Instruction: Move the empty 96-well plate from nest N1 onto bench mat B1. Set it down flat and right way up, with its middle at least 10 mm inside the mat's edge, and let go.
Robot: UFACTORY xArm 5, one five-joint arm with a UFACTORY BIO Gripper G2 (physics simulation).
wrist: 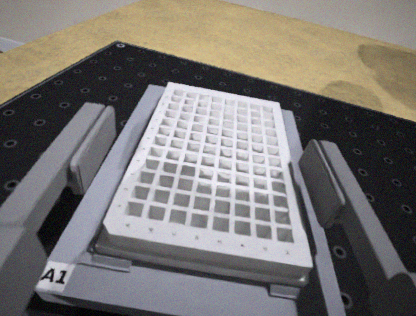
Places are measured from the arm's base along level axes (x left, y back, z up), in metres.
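Pixels of known places: hand, its tool point: (pixel 211 163).
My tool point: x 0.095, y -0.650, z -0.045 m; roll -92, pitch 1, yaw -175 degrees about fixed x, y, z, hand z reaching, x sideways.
Ahead of a thing's pixels: the offset from my tool point to its top centre. Level surfaces: height alone.
The white 96-well plate @[dx -0.002, dy -0.024, dz -0.009 m] (pixel 202 245) sits flat and right way up in a grey nest @[dx -0.002, dy -0.024, dz -0.020 m] (pixel 175 292), with its open wells facing up. A label reading A1 is on the nest's near left corner. My gripper (pixel 209 167) is open, with one finger on each side of the plate. A gap shows between each finger pad and the plate's long sides, the left gap wider than the right. The finger pads stand over the nest's side edges. Bench mat B1 does not show in this view.
A black board @[dz -0.035 m] (pixel 382 210) with rows of small ringed holes lies under and around the nest. Beyond it is a yellow-brown table top @[dz -0.048 m] (pixel 210 35) with a dark shadow at the upper right. A grey wall stands behind.
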